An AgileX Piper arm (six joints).
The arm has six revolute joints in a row. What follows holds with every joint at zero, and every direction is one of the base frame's. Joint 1 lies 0.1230 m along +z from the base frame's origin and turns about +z. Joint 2 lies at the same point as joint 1 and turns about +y. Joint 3 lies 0.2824 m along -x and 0.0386 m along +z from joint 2 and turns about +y. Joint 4 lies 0.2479 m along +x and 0.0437 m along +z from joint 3 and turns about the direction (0.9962, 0, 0.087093). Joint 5 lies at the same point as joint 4 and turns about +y. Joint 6 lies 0.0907 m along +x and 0.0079 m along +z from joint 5 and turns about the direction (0.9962, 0, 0.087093). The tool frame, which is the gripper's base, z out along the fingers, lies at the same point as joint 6; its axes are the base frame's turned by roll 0.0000, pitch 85.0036 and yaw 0.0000 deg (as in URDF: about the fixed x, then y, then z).
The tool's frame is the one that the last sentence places.
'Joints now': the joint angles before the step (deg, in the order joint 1, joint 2, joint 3, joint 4, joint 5, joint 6). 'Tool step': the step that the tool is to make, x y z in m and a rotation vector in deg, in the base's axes. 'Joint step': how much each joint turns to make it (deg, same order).
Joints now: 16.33 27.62 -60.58 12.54 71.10 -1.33
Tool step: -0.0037 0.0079 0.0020 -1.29 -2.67 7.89
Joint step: -0.01 0.00 0.02 5.97 -0.14 -8.22
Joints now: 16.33 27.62 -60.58 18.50 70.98 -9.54
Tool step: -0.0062 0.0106 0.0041 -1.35 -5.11 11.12
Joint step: 0.03 0.00 0.01 8.63 -0.13 -12.03
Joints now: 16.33 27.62 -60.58 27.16 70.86 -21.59
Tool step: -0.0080 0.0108 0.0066 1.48 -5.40 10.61
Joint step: 0.01 0.00 0.01 10.00 -0.27 -10.71
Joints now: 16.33 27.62 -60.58 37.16 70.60 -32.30
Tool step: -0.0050 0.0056 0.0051 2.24 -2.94 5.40
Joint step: 0.06 -0.01 0.02 6.05 -0.45 -5.13
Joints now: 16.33 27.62 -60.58 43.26 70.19 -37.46
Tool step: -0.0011 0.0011 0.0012 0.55 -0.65 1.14
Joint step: 0.06 0.00 0.00 1.30 -0.12 -1.07
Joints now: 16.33 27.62 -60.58 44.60 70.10 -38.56
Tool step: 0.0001 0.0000 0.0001 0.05 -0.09 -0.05
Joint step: -0.02 -0.01 0.01 0.01 -0.10 -0.05
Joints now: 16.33 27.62 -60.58 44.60 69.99 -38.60
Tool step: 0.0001 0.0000 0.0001 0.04 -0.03 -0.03
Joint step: 0.01 0.01 -0.01 0.00 -0.07 0.01
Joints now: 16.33 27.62 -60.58 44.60 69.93 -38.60
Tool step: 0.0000 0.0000 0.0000 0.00 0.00 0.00
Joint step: 0.00 0.00 0.00 0.00 0.00 0.00
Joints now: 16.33 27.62 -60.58 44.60 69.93 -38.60
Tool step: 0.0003 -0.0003 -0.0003 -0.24 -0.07 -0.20
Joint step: 0.03 -0.01 0.01 -0.35 -0.02 0.02
